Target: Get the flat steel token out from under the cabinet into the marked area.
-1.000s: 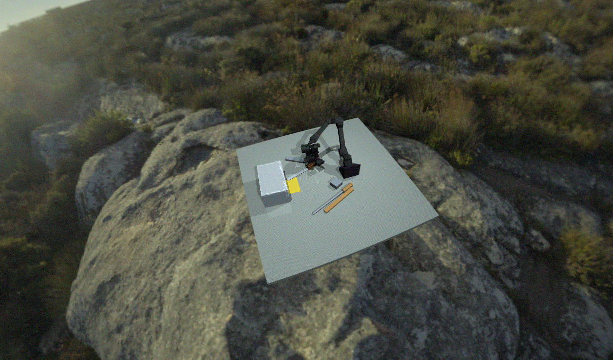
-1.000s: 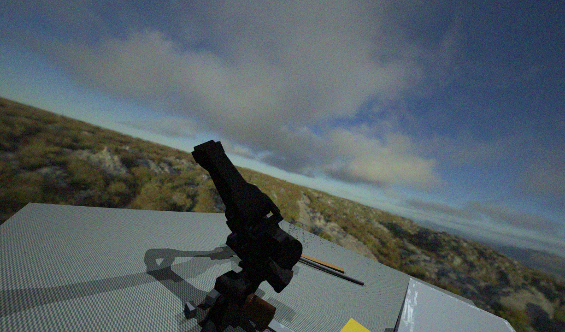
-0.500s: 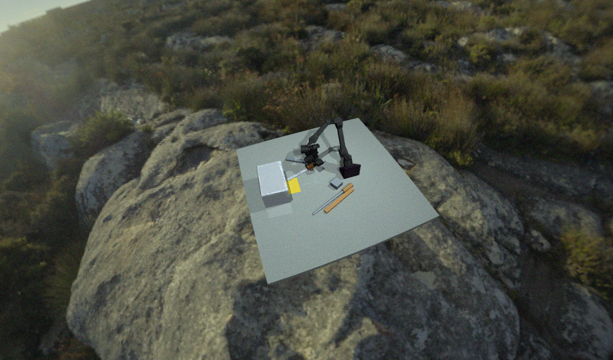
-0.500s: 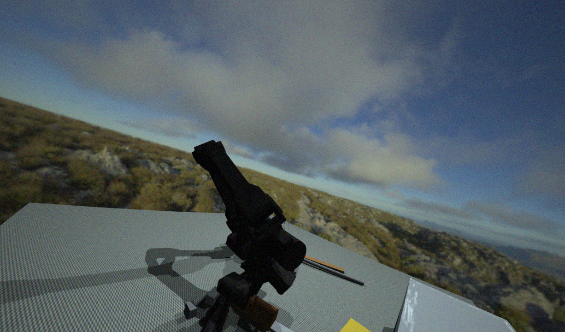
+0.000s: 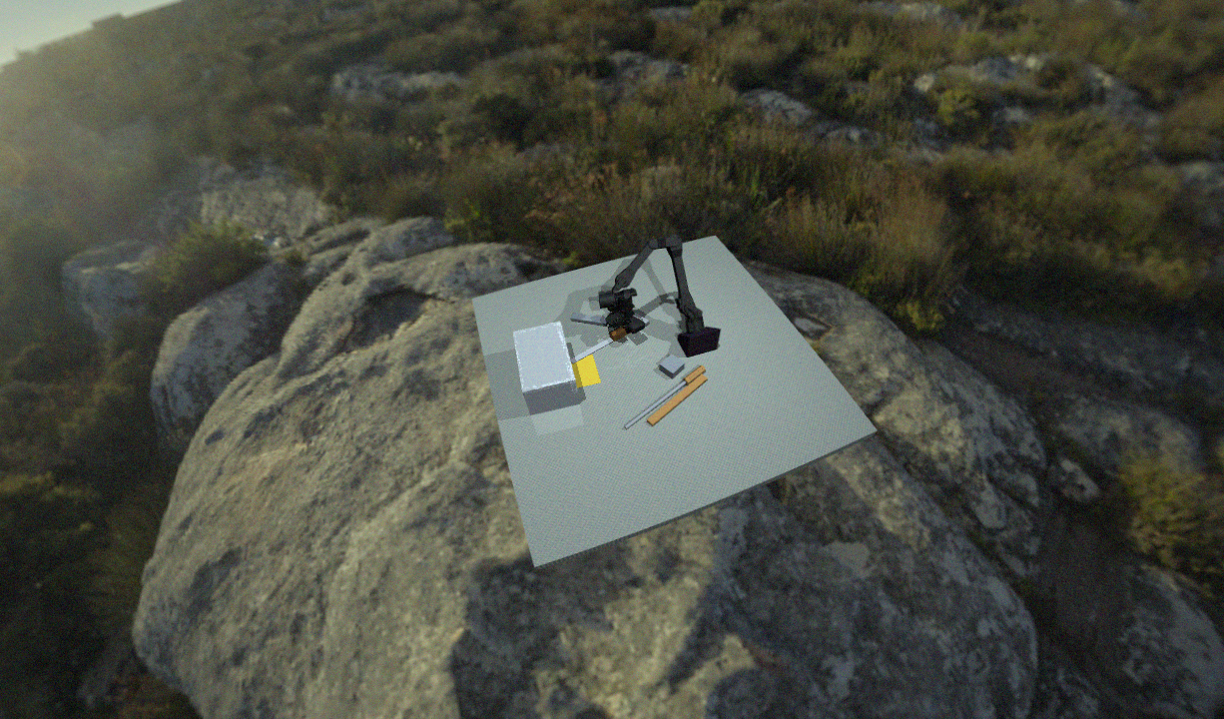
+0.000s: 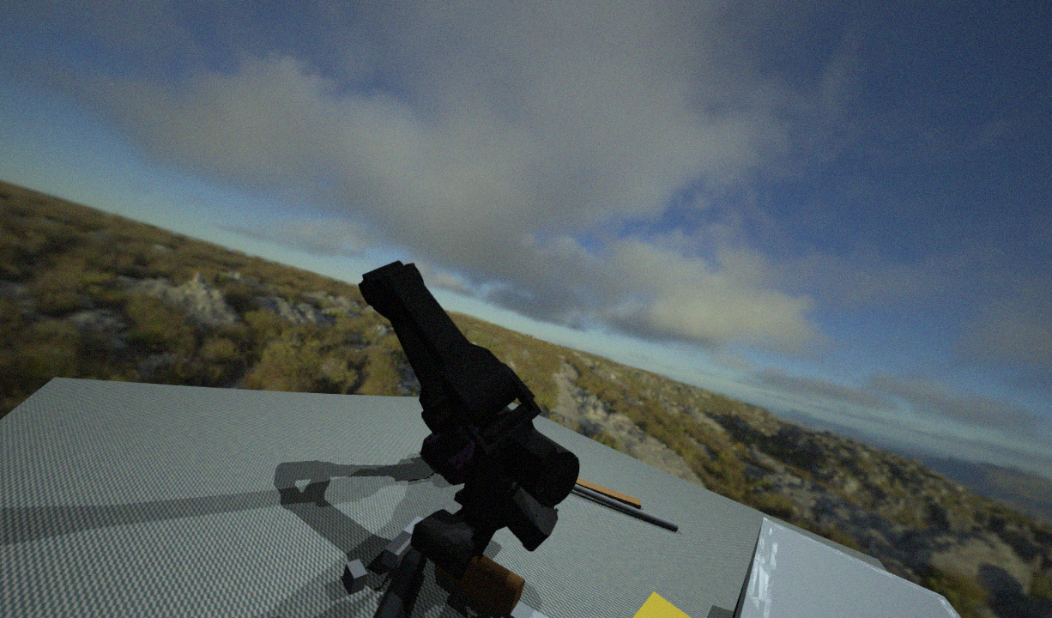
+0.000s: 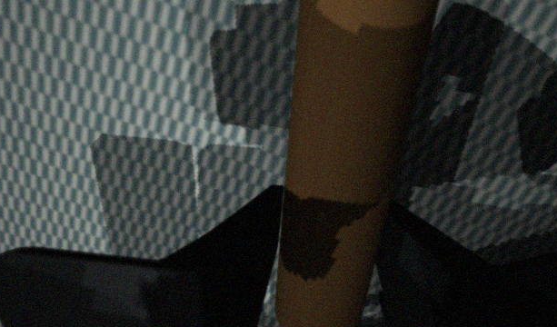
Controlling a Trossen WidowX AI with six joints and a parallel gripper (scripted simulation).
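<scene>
Right now the grey bar is 8 cm behind my gripper tip and 3 cm to the right of it. The rest, counted from my gripper tip: grey block (26 cm to the left, 8 cm behind, 1 cm above); small grey cube (12 cm to the right, 6 cm behind); wooden stick (40 cm to the left, 3 cm behind).
</scene>
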